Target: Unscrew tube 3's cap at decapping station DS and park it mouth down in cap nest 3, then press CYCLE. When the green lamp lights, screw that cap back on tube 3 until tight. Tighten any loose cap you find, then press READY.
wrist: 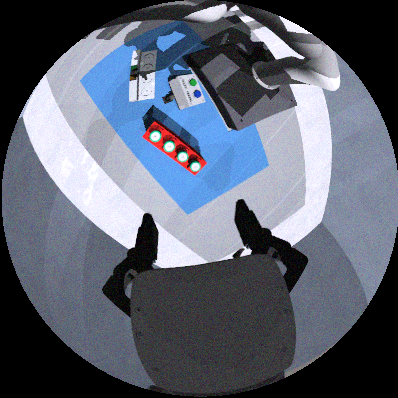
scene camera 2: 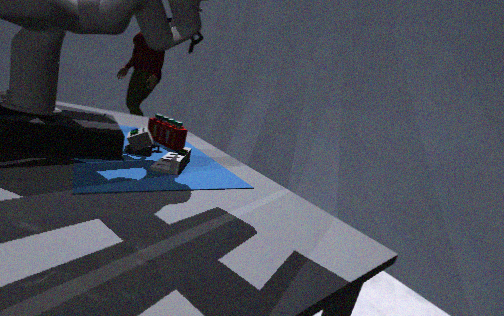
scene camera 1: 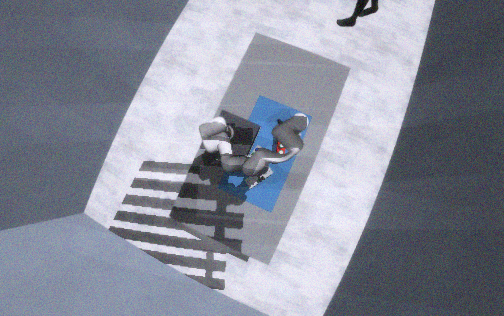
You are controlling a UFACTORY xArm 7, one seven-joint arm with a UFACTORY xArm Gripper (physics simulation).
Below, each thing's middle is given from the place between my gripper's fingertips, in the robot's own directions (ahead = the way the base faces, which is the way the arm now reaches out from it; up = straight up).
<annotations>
My hand is 12 cm past the grey box with buttons [wrist: 182,91], 12 cm to the left of it and 38 cm above it.
</annotations>
